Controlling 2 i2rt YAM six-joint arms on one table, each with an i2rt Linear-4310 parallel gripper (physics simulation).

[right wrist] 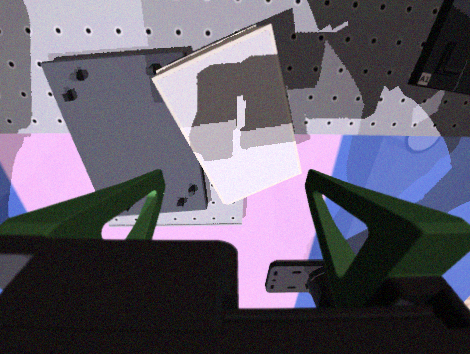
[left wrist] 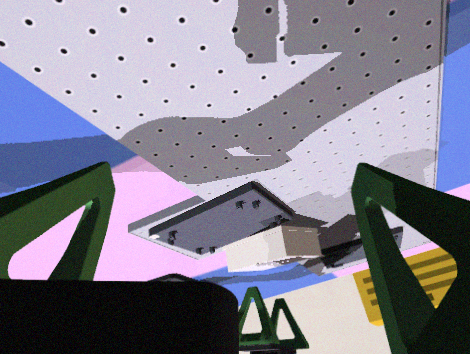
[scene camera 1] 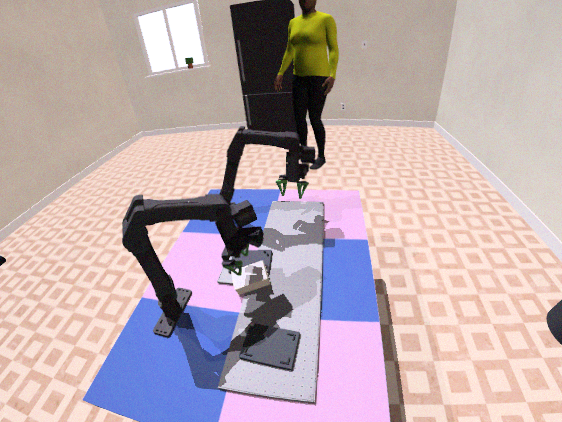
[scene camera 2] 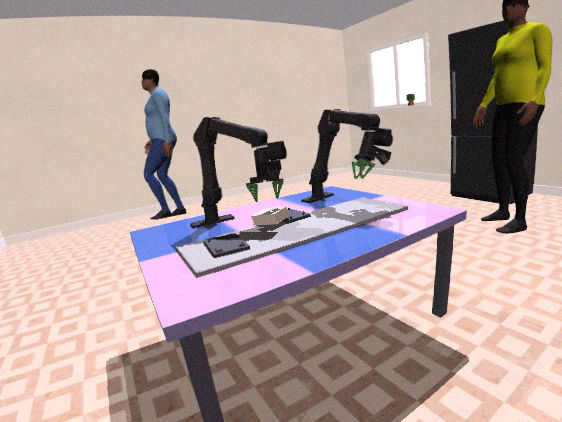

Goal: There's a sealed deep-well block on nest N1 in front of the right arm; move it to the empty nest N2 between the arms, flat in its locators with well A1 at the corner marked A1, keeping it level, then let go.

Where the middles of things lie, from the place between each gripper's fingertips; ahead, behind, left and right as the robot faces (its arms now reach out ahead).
Labels:
The white deep-well block (scene camera 1: 254,276) is 2 cm ahead of my right hand and 6 cm below it.
My left gripper is now 9 cm past the white deep-well block, 39 cm to the left of it and 10 cm above it.

